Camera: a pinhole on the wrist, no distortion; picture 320 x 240 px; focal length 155.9 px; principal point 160.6 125.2 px. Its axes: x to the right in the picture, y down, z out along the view. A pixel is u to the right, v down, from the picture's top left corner.
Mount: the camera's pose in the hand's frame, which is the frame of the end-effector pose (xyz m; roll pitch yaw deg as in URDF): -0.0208 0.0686 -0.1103 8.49 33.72 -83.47
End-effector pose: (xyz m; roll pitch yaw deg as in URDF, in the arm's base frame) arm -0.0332 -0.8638 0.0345 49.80 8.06 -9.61
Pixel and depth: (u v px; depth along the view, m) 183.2 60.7 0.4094
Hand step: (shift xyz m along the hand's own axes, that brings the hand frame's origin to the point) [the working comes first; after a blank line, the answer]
In the camera's frame: 0.0593 -0.1694 0.4094

-0.2177 -0.2159 0.1727
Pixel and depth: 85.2 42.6 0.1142
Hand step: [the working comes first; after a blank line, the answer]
In the camera's frame: -0.0552 -0.0605 0.1142

-0.0957 0.0482 0.0069
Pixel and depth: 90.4 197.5 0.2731
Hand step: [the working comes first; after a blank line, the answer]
In the camera's frame: -0.1230 0.1267 0.2731

0.0702 0.0206 0.1982
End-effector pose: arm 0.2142 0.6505 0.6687 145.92 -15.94 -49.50
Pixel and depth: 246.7 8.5 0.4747
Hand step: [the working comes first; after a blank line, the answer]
In the camera's frame: 0.2622 -0.3553 0.4747

-0.3885 -0.4260 0.0910
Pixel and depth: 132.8 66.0 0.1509
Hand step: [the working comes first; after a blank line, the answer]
In the camera's frame: -0.0269 -0.0573 0.1509

-0.0929 0.0042 0.0217
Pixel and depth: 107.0 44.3 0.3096
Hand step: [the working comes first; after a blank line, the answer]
In the camera's frame: -0.1064 -0.1607 0.3096

-0.2163 -0.0225 0.1838
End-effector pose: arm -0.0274 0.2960 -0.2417 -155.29 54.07 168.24
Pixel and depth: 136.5 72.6 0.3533
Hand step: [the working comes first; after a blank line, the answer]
In the camera's frame: -0.0546 -0.1192 0.3533

-0.1740 -0.0886 0.1960
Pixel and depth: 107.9 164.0 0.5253
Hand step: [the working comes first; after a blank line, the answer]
In the camera's frame: -0.1776 0.1307 0.5253

0.0478 -0.0760 0.4365
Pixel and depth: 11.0 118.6 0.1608
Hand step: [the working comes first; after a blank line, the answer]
In the camera's frame: -0.1543 -0.0068 0.1608

-0.0557 0.1055 0.1068
